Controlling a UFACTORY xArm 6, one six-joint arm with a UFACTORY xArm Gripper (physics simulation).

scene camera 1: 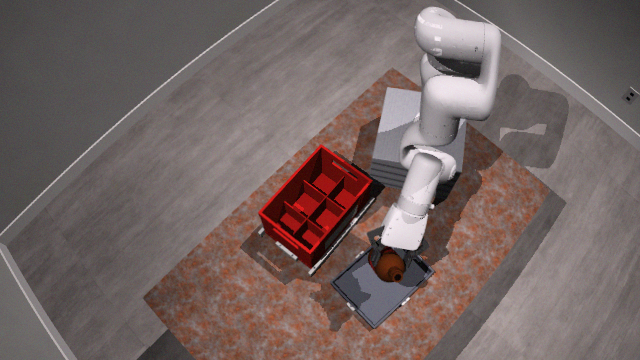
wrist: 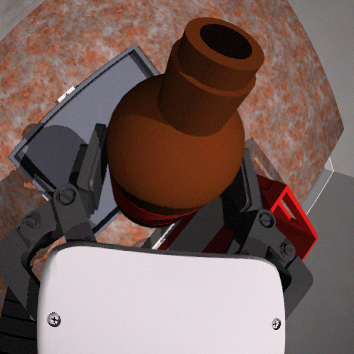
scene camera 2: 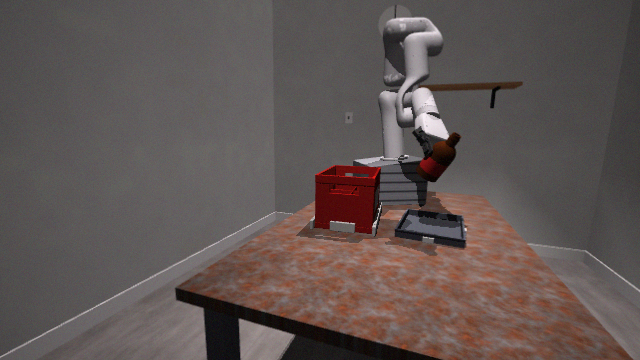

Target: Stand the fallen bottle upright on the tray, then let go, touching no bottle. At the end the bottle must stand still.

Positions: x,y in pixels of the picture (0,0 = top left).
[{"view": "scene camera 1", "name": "my gripper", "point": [388,266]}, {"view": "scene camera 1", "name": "brown bottle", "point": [390,268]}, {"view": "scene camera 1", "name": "tray floor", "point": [375,298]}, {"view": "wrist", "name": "my gripper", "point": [169,150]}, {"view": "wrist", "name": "brown bottle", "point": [175,141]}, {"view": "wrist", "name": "tray floor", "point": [50,152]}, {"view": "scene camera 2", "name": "my gripper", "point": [439,157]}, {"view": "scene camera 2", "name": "brown bottle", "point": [431,167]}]
